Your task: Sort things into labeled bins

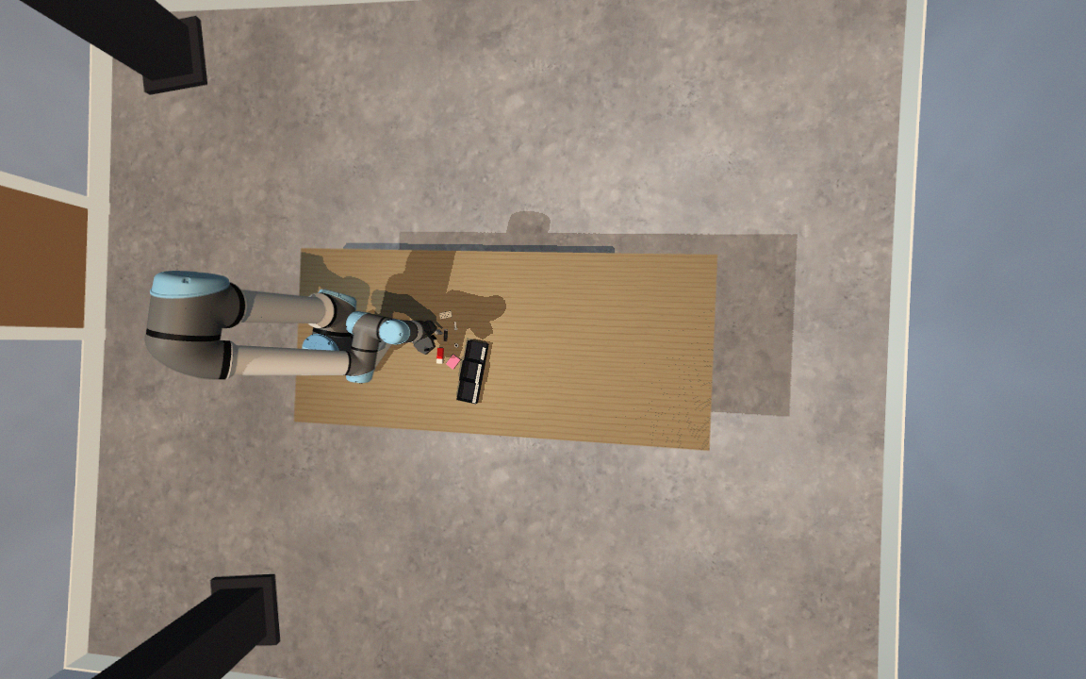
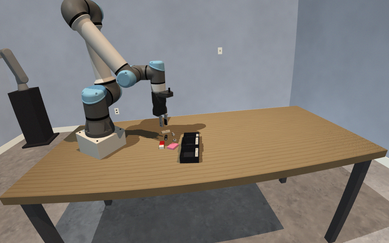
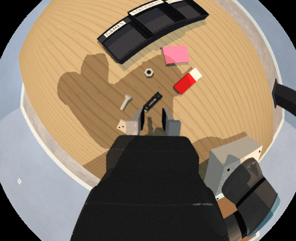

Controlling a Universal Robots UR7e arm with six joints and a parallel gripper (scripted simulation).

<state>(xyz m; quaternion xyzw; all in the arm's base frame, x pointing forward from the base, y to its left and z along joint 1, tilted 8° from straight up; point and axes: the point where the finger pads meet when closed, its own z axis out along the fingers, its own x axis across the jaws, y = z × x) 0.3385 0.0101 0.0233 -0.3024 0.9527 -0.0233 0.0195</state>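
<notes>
The black battery lies 90 mm below my hand. Round my hand: white domino (10 mm ahead, 80 mm to the left, 90 mm below); then hex nut (50 mm ahead, 50 mm to the right, 90 mm below); then screw (50 mm ahead, 30 mm to the left, 90 mm below).
</notes>
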